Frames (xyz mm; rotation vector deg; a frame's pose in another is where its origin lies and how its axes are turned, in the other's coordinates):
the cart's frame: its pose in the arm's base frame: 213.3 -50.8 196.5 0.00 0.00 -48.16
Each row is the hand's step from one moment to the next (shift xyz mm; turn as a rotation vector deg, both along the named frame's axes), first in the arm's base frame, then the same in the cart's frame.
Working: the arm's base frame: its pose in the cart's frame: -180.1 -125.0 -196.5 0.00 0.00 48.16

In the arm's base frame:
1: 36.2 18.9 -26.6 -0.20 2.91 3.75
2: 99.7 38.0 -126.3 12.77 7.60 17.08
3: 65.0 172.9 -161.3 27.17 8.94 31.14
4: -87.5 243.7 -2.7 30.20 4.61 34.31
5: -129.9 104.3 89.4 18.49 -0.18 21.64
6: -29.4 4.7 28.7 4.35 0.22 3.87
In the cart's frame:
1: 10.1 39.6 -26.6 -2.30 1.79 3.75
2: 38.2 99.6 -126.3 2.86 14.58 17.08
3: -85.5 163.8 -161.3 11.46 26.21 31.14
4: -239.9 97.4 -2.7 16.71 25.57 34.31
5: -164.4 -27.2 89.4 12.47 13.66 21.64
6: -23.1 -18.8 28.7 2.74 3.39 3.87

